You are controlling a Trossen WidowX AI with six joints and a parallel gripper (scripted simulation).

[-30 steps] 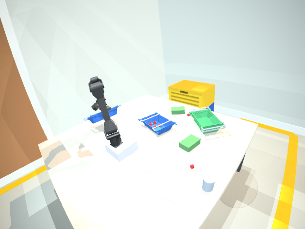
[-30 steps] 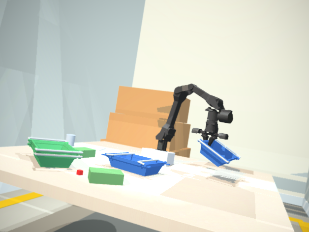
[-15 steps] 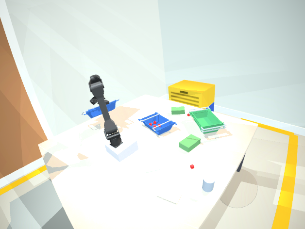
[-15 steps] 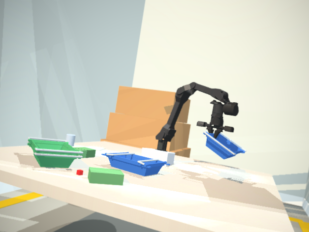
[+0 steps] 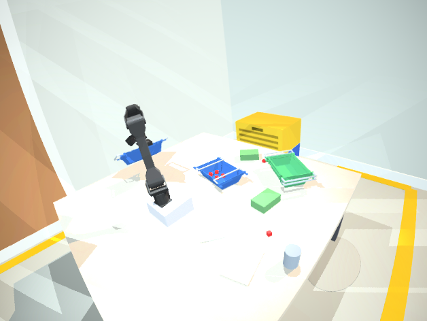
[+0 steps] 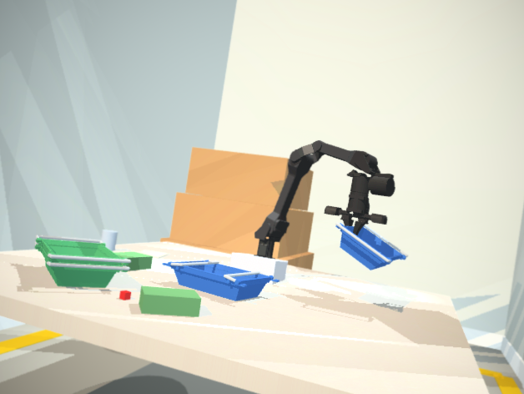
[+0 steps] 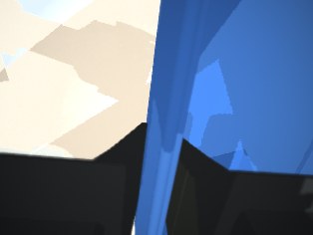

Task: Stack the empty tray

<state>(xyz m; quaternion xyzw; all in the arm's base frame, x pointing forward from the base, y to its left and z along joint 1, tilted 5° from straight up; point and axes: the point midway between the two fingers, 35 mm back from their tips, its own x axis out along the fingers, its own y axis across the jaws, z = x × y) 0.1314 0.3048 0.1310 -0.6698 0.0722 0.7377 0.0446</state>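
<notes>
Now: the blue tray 70 mm to the left of my gripper tip and 10 mm ahead of it. Also, from my gripper tip: pale cylinder: 880 mm to the right, 140 mm below, 30 mm behind.
</notes>
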